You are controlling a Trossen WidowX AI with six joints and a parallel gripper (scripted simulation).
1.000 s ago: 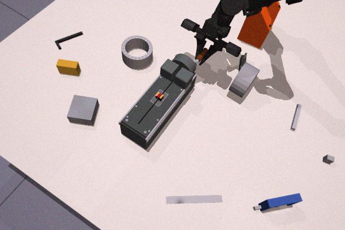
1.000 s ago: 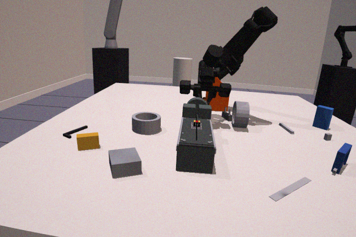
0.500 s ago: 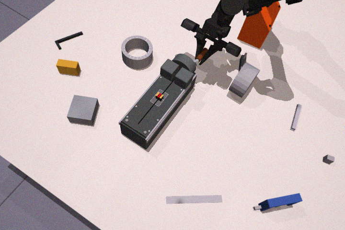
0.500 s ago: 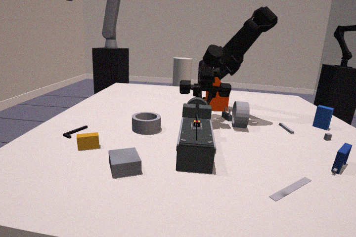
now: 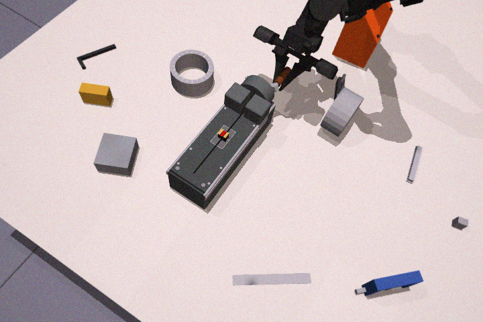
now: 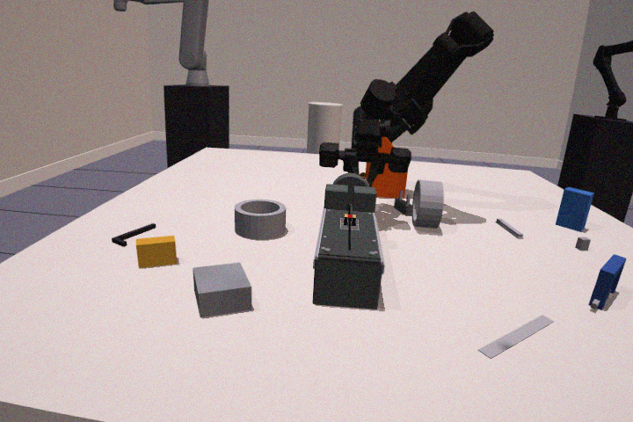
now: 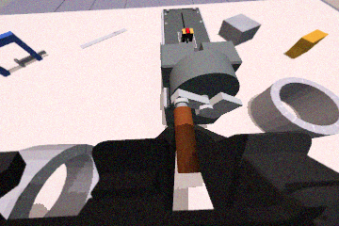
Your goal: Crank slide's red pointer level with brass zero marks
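My gripper tip is 20 mm past the crank handle and 20 mm below it. Also, from my gripper tip: grey strip 310 mm ahead, 230 mm to the left, 80 mm below; red pointer 170 mm ahead, 10 mm to the right; grey cube 320 mm ahead, 170 mm to the right, 60 mm below.
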